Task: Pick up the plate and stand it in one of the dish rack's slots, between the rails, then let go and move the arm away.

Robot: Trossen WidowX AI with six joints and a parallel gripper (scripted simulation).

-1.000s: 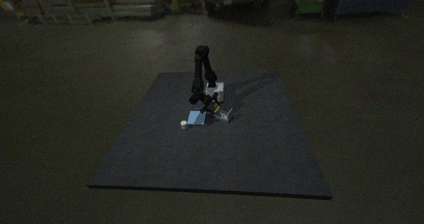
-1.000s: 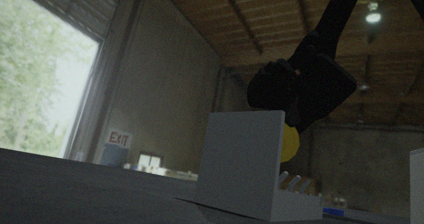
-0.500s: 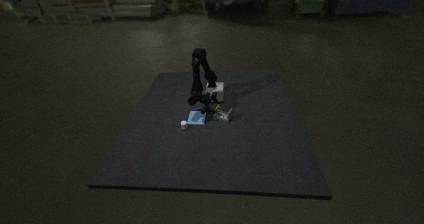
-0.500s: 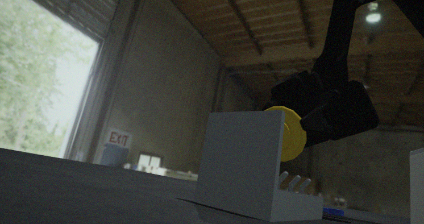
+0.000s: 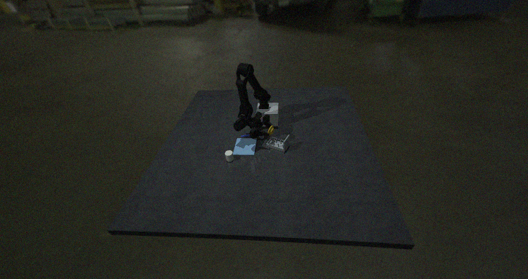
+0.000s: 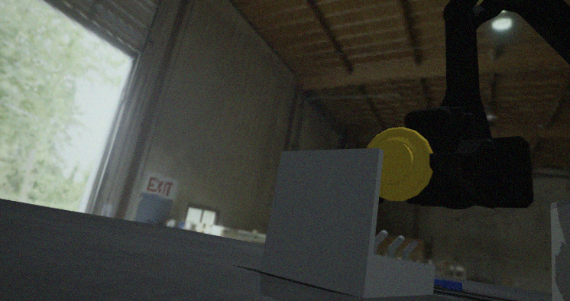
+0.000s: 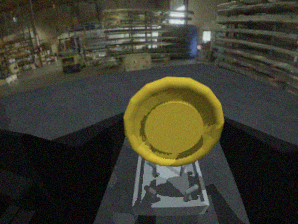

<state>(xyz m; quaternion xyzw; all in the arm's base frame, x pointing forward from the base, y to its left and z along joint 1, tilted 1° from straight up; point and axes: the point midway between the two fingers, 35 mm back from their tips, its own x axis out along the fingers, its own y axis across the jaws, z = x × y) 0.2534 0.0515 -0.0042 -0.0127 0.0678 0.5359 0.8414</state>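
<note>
Right now my gripper tip is 8 cm above the white dish rack, 3 cm to the right of it and 2 cm short of it. Round my gripper tip: white cup 24 cm to the right, 14 cm ahead, 8 cm below; light blue mat 17 cm to the right, 10 cm below, 4 cm ahead; yellow plate 1 cm to the right.
</note>
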